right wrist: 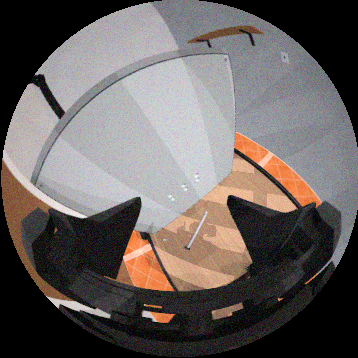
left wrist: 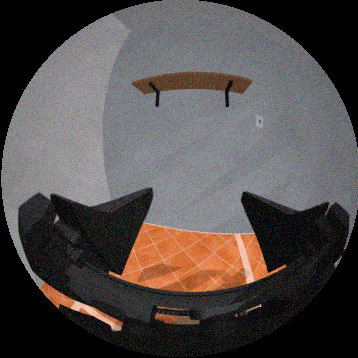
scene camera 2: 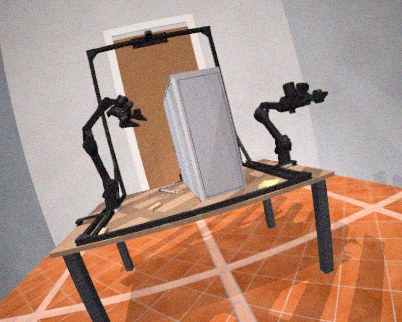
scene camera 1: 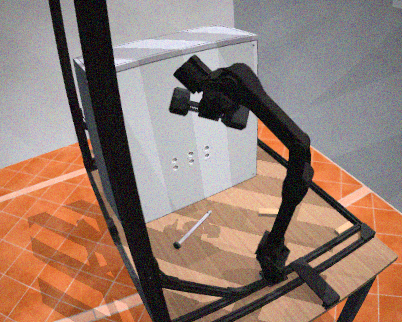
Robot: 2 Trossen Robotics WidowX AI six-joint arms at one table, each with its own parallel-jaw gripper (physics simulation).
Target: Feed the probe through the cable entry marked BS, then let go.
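Observation:
The probe is a thin grey rod with a dark end. It lies flat on the table in front of a tall grey cabinet. The cabinet's panel has three pairs of small round entries, a left pair, a middle pair and a right pair. No BS mark is readable. My right gripper is open and empty, high above the probe, facing the panel. My left gripper is open and empty, beyond the cabinet and pointing away.
Small pale blocks, one near the arm and one near the table edge, lie right of the probe. A yellow item lies right of the cabinet. A black upright crosses scene camera 1's view. A wall shelf is far off.

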